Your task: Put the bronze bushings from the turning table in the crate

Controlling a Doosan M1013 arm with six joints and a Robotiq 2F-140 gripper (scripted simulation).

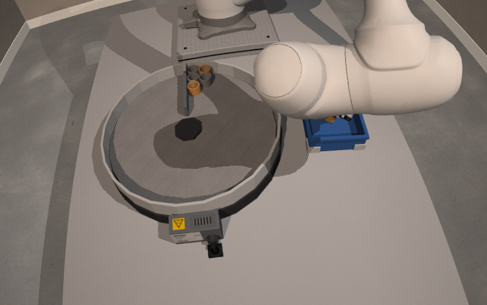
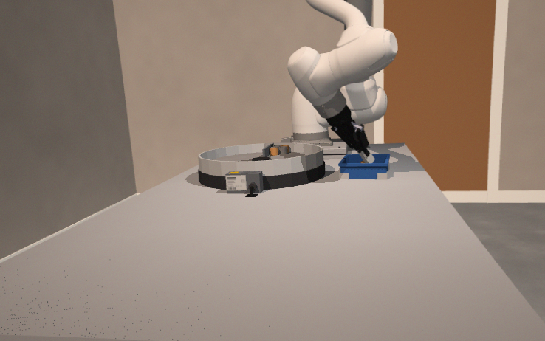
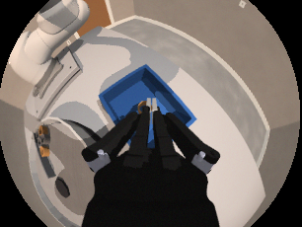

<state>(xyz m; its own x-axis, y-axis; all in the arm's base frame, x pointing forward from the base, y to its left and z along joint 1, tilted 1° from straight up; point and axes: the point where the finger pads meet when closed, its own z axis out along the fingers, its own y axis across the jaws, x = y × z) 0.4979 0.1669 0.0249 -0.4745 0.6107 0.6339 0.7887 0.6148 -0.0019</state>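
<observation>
The blue crate lies 40 mm below my hand and 20 mm behind it.
</observation>
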